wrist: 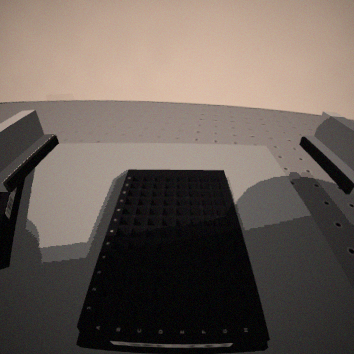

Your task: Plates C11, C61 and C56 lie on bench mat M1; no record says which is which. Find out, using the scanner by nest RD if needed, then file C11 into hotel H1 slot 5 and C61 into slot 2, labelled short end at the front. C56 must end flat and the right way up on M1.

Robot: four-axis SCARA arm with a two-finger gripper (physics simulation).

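Frame: origin at the arm's base, x ahead, y left, z up, level; centimetres.
Seen in the pictures: gripper, fingertip midpoint: point(178, 123).
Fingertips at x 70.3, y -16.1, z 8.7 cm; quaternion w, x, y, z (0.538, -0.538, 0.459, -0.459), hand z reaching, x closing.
Observation:
Pixels of each thing's top centre, then the offset from my fingertips to it. "pt": a spot on its surface instead. Level surfaces: height alone.
- black well plate, middle of its top: point(173, 226) dy -0.1, dx -2.3, dz -5.7 cm
- pale mat, its level: dz -7.1 cm
- black plate, surface spot: point(6, 237) pt dy +11.1, dx -5.0, dz -6.5 cm
A black well plate point(175, 250) lies flat with its wells up on the pale mat point(65, 200), in the middle of the wrist view. Small row letters run along its near short end. A light label strip below them is seen too steeply to read, so which plate it is cannot be told. My gripper point(178, 123) is open, with one finger at each side of the view, wide of the plate and not touching it. Part of another black plate point(6, 237), with a small pale barcode strip, shows at the left edge, partly hidden by the left finger.
A grey bench top with rows of holes point(240, 125) extends behind the mat and to its right. A plain beige wall point(175, 50) stands beyond it. Dark shadows fall across the near part of the mat and the plate. The hotel, scanner and nest RD do not show.

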